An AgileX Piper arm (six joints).
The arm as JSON. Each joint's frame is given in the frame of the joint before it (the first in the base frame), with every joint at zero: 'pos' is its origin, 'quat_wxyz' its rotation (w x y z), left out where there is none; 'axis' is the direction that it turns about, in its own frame. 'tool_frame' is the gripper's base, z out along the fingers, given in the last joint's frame.
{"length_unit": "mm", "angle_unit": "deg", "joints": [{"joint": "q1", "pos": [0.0, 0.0, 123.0], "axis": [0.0, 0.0, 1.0]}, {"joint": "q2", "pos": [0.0, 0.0, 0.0], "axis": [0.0, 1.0, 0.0]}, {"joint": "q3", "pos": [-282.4, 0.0, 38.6], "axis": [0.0, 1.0, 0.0]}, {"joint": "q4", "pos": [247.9, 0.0, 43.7], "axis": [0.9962, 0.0, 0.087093]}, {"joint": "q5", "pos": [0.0, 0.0, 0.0], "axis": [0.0, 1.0, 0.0]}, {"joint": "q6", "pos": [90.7, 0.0, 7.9], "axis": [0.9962, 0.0, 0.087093]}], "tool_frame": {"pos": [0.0, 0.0, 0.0], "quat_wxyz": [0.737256, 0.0, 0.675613, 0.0]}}
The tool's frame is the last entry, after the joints.
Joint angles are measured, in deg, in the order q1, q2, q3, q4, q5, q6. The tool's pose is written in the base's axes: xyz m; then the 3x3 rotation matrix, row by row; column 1 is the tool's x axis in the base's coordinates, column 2 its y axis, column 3 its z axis. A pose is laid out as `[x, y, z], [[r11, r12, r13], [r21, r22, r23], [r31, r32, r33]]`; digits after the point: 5 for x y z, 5 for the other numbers.
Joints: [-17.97 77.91 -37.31 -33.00 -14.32 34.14]
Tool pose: [0.26819, -0.07411, 0.24305], [[-0.37294, 0.20109, 0.90580], [0.15660, 0.97587, -0.15217], [-0.91455, 0.08510, -0.39543]]
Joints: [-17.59 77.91 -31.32 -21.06 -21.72 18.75]
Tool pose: [0.25609, -0.06850, 0.22450], [[-0.34764, 0.17569, 0.92102], [0.09327, 0.98390, -0.15248], [-0.93298, 0.03290, -0.35843]]
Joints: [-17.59 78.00 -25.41 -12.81 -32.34 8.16]
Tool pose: [0.24280, -0.06565, 0.21210], [[-0.26996, 0.17875, 0.94613], [0.03625, 0.98381, -0.17553], [-0.96219, -0.01309, -0.27207]]
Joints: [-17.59 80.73 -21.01 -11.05 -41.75 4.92]
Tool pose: [0.23528, -0.06240, 0.19477], [[-0.23290, 0.16804, 0.95787], [0.01268, 0.98540, -0.16978], [-0.97242, -0.02739, -0.23163]]
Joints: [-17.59 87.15 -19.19 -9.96 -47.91 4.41]
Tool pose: [0.23712, -0.06292, 0.16945], [[-0.26163, 0.17142, 0.94982], [0.04113, 0.98519, -0.16647], [-0.96429, -0.00449, -0.26481]]
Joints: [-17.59 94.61 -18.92 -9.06 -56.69 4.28]
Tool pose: [0.24405, -0.06480, 0.14960], [[-0.23824, 0.17504, 0.95530], [0.06238, 0.98435, -0.16480], [-0.96920, 0.02033, -0.24543]]
